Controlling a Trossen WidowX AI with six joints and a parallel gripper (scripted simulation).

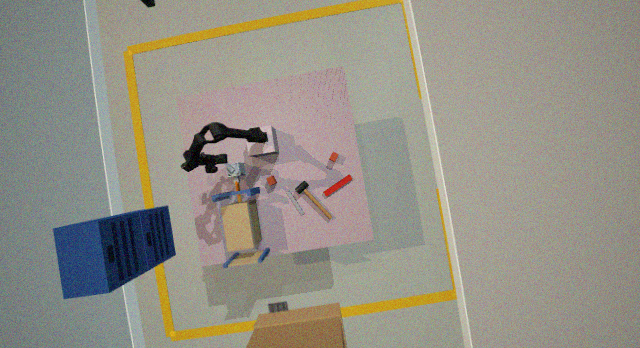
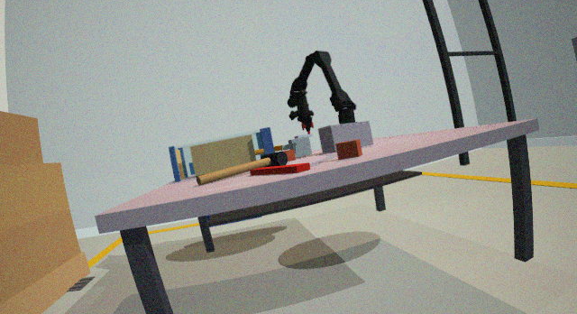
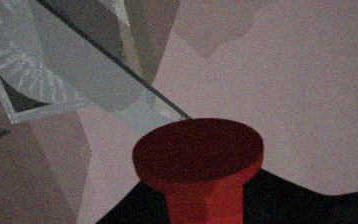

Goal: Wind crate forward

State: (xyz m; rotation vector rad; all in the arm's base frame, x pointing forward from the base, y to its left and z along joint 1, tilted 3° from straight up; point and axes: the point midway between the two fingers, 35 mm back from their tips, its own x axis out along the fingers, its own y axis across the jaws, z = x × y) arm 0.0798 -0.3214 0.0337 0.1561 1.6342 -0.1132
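Now: gripper tip 30 mm short of the winch handle, 20 mm to the right of it and 10 mm above it. Also, from my gripper tip: grey winch: 70 mm ahead, 50 mm to the left, 80 mm below; then blue steel frame: 240 mm ahead, 40 mm to the left, 10 mm below; then red knob: 20 mm above.
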